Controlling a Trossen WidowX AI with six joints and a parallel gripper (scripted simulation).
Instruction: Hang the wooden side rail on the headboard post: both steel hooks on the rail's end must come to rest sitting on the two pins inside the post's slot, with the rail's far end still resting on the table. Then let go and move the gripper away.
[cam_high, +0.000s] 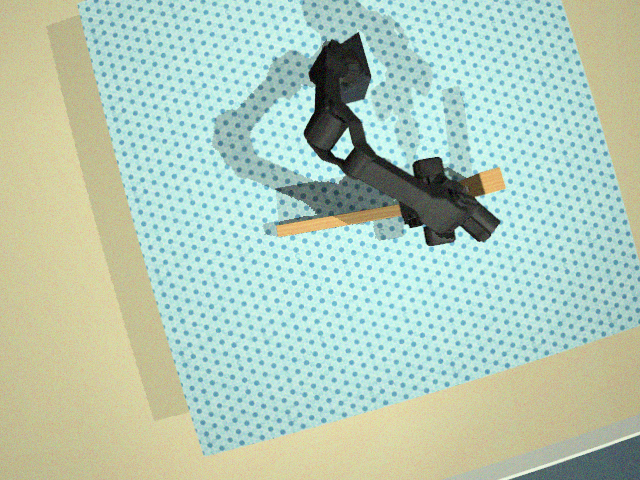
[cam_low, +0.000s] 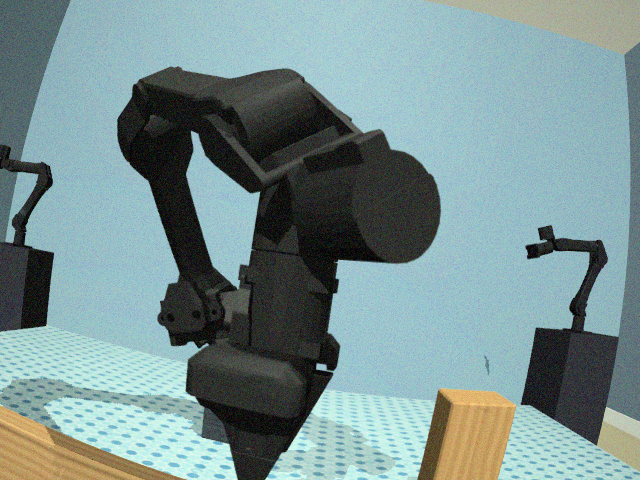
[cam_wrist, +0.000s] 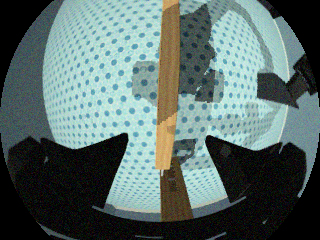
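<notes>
The headboard post lies 10 mm ahead of my gripper tip, 140 mm to the left of it and 20 mm below it.
</notes>
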